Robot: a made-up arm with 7 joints.
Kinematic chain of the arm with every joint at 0, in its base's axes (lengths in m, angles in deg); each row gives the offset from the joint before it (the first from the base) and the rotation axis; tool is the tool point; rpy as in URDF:
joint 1: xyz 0 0 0.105 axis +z
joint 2: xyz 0 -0.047 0.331 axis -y
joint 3: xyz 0 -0.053 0.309 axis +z
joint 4: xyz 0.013 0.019 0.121 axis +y
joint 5: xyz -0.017 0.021 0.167 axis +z
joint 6: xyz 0 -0.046 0.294 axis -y
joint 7: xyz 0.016 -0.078 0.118 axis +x
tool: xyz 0 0 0 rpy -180 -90 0
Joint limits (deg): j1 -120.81..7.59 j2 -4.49..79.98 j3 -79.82..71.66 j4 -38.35..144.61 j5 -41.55..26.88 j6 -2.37..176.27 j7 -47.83..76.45
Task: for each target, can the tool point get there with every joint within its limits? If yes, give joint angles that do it. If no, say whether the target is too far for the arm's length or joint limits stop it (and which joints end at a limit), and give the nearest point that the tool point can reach.
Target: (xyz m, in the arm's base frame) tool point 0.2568 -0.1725 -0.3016
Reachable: no: joint limits stop it (at a limit: joint 2, joint 4, joint 5, joint 6) | nearest point 0.2604 -0.1749 0.3374 | short by 0.639 m
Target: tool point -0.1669 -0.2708 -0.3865
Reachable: no: joint limits stop it (at a limit: joint 2, joint 4, joint 5, joint 6) | nearest point -0.1663 -0.2699 0.3374 | short by 0.724 m
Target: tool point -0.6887 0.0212 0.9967
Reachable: yes | joints -9.72 46.90 -32.30 14.00 -24.35 116.57 -26.38
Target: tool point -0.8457 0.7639 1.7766
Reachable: no: too far | nearest point -0.4978 0.4496 1.2251 | short by 0.724 m
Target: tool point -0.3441 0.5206 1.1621
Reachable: yes | joints -58.93 55.31 40.27 32.62 11.67 58.63 -25.55
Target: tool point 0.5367 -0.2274 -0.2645
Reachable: no: joint limits stop it (at a limit: joint 1, joint 2, joint 4, joint 5) | nearest point 0.3123 -0.1643 0.3407 | short by 0.649 m
